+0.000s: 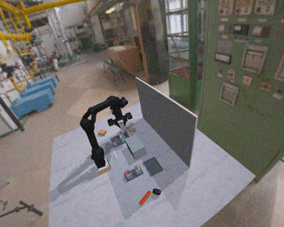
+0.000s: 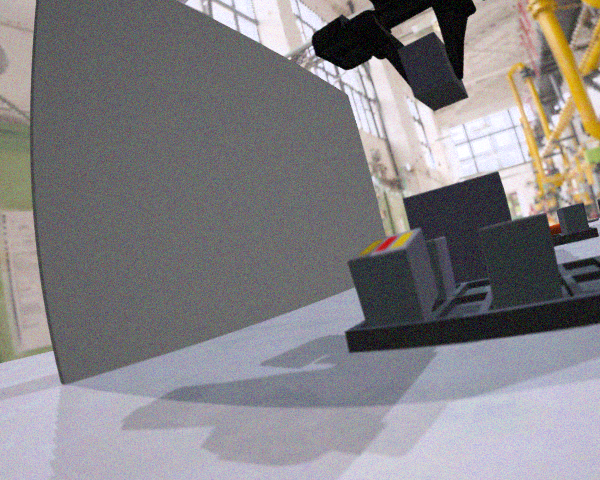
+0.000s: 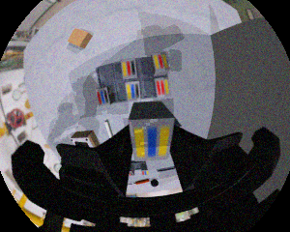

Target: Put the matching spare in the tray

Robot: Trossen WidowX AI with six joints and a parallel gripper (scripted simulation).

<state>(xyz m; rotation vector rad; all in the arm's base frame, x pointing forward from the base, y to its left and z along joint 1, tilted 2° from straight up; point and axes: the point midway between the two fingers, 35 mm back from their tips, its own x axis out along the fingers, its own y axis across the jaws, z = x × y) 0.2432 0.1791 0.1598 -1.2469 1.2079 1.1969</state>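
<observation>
The flat dark tray lies 330 mm to the right of my gripper tip, 170 mm below it and 100 mm ahead of it. Round my gripper tip: tan block 220 mm to the left, 200 mm behind, 160 mm below; then grey mounted unit 130 mm to the right, 120 mm below, 40 mm ahead; then tall wall panel 290 mm ahead, 100 mm to the right, 50 mm above.
</observation>
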